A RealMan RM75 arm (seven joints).
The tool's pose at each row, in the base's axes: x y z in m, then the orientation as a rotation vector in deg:
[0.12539 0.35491 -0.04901 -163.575 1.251 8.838]
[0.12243 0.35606 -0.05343 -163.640 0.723 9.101]
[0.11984 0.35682 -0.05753 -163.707 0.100 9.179]
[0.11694 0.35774 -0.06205 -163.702 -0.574 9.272]
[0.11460 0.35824 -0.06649 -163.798 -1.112 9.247]
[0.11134 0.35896 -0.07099 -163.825 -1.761 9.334]
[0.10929 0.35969 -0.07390 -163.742 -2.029 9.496]
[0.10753 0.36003 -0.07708 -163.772 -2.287 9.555]
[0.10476 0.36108 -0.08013 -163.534 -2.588 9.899]
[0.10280 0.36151 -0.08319 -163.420 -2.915 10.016]
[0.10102 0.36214 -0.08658 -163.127 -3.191 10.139]
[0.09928 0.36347 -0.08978 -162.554 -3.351 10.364]
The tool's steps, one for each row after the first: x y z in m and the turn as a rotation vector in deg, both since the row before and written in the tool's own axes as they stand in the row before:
[-0.00247 0.00021 0.00485 -0.096 -0.229 -0.332]
[-0.00212 0.00047 0.00440 -0.093 -0.111 -0.415]
[-0.00237 0.00041 0.00489 -0.027 -0.129 -0.452]
[-0.00183 0.00077 0.00464 -0.118 -0.031 -0.365]
[-0.00273 0.00055 0.00486 -0.061 -0.121 -0.433]
[-0.00169 0.00009 0.00321 0.062 -0.139 -0.172]
[-0.00138 0.00054 0.00333 -0.046 -0.064 -0.169]
[-0.00237 -0.00020 0.00353 0.206 -0.271 -0.186]
[-0.00158 0.00041 0.00328 0.090 -0.115 -0.219]
[-0.00134 0.00032 0.00363 0.270 -0.119 -0.196]
[-0.00128 -0.00039 0.00364 0.551 -0.185 -0.126]

